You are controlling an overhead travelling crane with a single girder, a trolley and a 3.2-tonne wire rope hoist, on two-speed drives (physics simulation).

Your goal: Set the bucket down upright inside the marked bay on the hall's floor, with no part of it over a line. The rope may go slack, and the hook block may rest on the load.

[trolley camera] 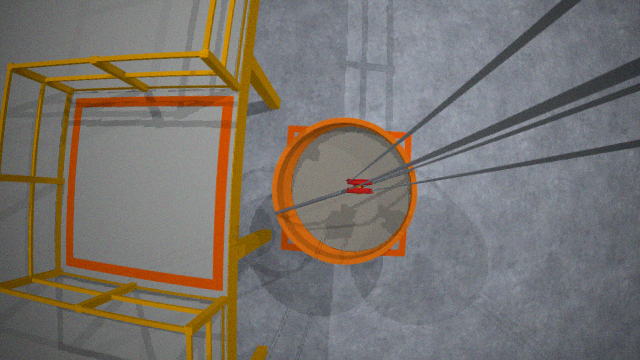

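Note:
The orange round bucket (327, 172) is right of the view's middle, seen from above, with a grey inside. Its bail runs from the rim's left side up to the hook block. The red hook block, my gripper (359, 186), shows over the bucket's inside and is shut on the bucket's bail. The bucket looks upright and hangs above the floor, its shadows apart from it. The marked bay (402, 247) is an orange square outline on the hall's floor beneath. Its four corners show around the bucket; the middle parts of its lines are hidden. The rim covers parts of its left and right lines.
Left of the bucket stands a platform with yellow railings (234, 200), with short yellow struts reaching toward the bucket. A larger orange outline (70, 200) is marked on the platform. Several ropes (490, 130) run from the hook block to the upper right. Shadows lie on the floor below the bucket.

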